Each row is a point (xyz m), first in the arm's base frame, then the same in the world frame.
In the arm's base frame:
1: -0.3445 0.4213 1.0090
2: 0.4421 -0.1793 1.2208
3: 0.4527 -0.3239 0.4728
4: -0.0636 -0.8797 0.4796
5: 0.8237 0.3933 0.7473
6: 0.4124 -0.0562 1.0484
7: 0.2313 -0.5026 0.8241
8: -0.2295 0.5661 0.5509
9: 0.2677 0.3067 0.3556
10: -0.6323 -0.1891 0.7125
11: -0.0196 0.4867 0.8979
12: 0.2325 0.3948 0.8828
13: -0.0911 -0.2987 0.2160
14: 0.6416 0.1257 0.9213
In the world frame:
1: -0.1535 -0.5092 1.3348
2: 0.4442 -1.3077 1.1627
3: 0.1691 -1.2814 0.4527
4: -0.4573 -1.6894 0.5819
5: 0.8036 -0.7491 0.6562
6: 0.3982 -1.1460 1.0304
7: 0.0307 -1.4770 0.8360
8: -0.1554 -0.2973 0.8885
9: 0.1516 -0.6152 0.4918
10: -0.6887 -0.9548 1.0933
11: 0.1220 -0.4982 1.1199
12: 0.3165 -0.6404 1.0009
13: -0.3953 -1.0743 0.4217
14: 0.6169 -0.9988 0.8508

